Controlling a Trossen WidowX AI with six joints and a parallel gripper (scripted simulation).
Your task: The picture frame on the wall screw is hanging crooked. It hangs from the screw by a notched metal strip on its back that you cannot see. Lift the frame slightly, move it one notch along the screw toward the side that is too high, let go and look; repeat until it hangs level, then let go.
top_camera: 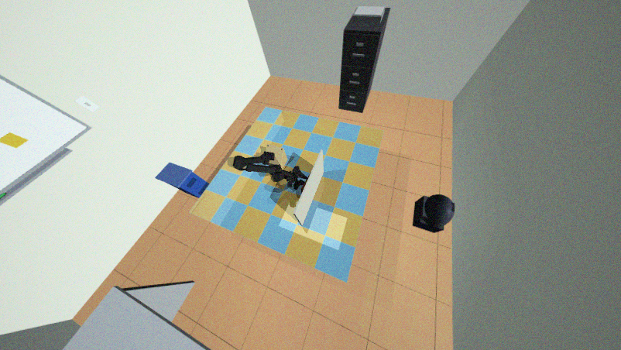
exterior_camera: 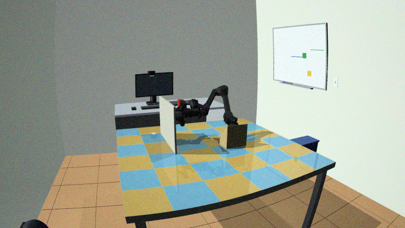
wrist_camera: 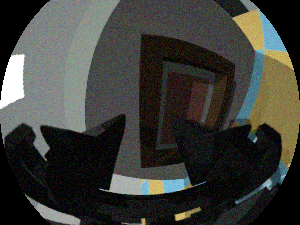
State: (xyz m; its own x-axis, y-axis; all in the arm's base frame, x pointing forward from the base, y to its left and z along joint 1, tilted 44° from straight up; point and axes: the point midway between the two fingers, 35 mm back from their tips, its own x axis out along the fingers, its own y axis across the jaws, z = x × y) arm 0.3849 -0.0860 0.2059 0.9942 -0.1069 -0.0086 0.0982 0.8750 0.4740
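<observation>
Right now the picture frame is 1 cm ahead of my gripper tip, 1 cm to the right of it and 5 cm below it. From my gripper tip the other things lie so: wall panel (2 cm ahead, 2 cm to the right, 6 cm below).
</observation>
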